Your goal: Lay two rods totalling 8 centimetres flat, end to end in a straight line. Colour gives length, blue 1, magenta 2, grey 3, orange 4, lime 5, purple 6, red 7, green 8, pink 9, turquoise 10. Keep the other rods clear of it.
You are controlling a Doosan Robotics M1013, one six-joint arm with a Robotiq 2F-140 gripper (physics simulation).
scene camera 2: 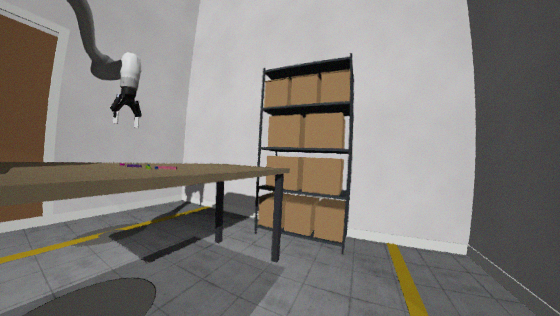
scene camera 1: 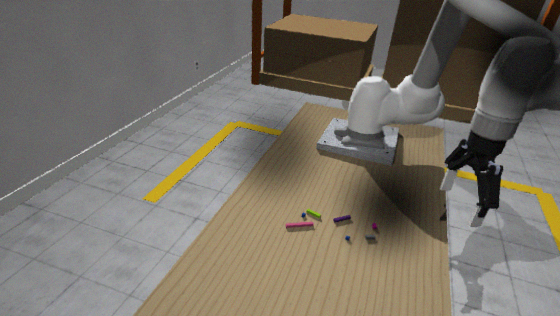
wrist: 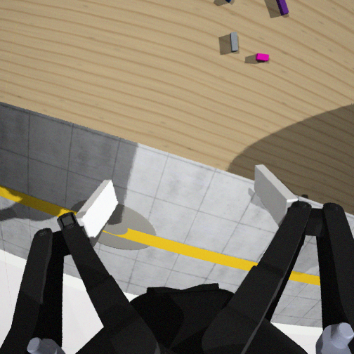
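Pixels of known places: gripper, fingertip midpoint: (scene camera 2: 126, 125) (scene camera 1: 458, 206); arm's base, link origin: (scene camera 1: 362, 138).
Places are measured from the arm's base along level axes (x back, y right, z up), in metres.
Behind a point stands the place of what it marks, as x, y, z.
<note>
On the table lie a purple rod (scene camera 1: 342, 219) @(-0.553, 0.043, -0.022) (scene camera 2: 134, 165) @(-0.545, 0.050, -0.021) (wrist: 282, 6), a magenta rod (scene camera 1: 374, 226) @(-0.559, -0.060, -0.019) (scene camera 2: 122, 164) @(-0.550, -0.057, -0.024) (wrist: 262, 57), a grey rod (scene camera 1: 370, 237) @(-0.611, -0.049, -0.021) (wrist: 234, 42), a lime rod (scene camera 1: 314, 214) @(-0.557, 0.136, -0.021) (scene camera 2: 148, 167) @(-0.541, 0.157, -0.023), a pink rod (scene camera 1: 299, 225) @(-0.623, 0.175, -0.021) (scene camera 2: 166, 168) @(-0.613, 0.178, -0.027) and two blue rods, one (scene camera 1: 303, 215) @(-0.572, 0.171, -0.021) beside the lime rod and one (scene camera 1: 348, 238) @(-0.636, 0.018, -0.021) left of the grey rod. All lie apart, none end to end. My gripper (scene camera 1: 463, 204) @(-0.655, -0.235, 0.187) (scene camera 2: 126, 121) @(-0.655, -0.235, 0.187) (wrist: 182, 184) is open and empty, high above and beyond the table's long edge, away from the rods.
The wooden table (scene camera 1: 300, 285) @(-0.842, 0.131, -0.029) (scene camera 2: 240, 174) @(-0.774, 0.472, -0.040) (wrist: 100, 65) carries the arm's base plate (scene camera 1: 357, 150) @(-0.125, 0.019, 0.004). Large boxes (scene camera 1: 320, 50) stand on a rack behind it. A shelf unit (scene camera 2: 351, 150) with cartons stands beyond the table. The arm's shadow falls across part of the table top.
</note>
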